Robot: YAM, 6 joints.
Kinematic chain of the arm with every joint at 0, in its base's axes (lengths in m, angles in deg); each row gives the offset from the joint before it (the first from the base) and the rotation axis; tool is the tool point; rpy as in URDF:
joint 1: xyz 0 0 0.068 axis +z
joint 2: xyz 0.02 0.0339 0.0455 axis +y
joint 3: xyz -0.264 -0.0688 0 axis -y
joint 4: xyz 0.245 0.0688 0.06 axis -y
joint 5: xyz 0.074 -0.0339 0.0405 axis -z
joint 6: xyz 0.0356 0 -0.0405 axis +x
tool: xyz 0 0 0 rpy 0 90 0
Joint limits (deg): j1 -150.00..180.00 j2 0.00..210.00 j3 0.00..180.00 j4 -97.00..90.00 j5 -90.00..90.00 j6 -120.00..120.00
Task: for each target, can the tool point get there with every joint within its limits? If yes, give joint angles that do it. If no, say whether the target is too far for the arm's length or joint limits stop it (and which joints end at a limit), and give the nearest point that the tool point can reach.
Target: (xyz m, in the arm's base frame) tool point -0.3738 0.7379 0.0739
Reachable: no: too far | nearest point -0.2915 0.5755 0.0828 | short by 0.182 m
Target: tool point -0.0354 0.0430 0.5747
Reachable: yes | joints 99.94 48.60 76.47 53.51 -50.49 -16.43
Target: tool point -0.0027 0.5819 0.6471
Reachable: no: too far | nearest point -0.0022 0.4738 0.5445 | short by 0.149 m
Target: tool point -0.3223 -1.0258 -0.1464
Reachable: no: too far | nearest point -0.1881 -0.5988 -0.0362 | short by 0.461 m
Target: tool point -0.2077 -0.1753 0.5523
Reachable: yes | joints 34.52 40.60 155.54 -68.95 48.69 -85.06
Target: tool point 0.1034 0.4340 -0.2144
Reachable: yes | joints 72.68 186.54 105.51 36.10 -59.03 -51.09
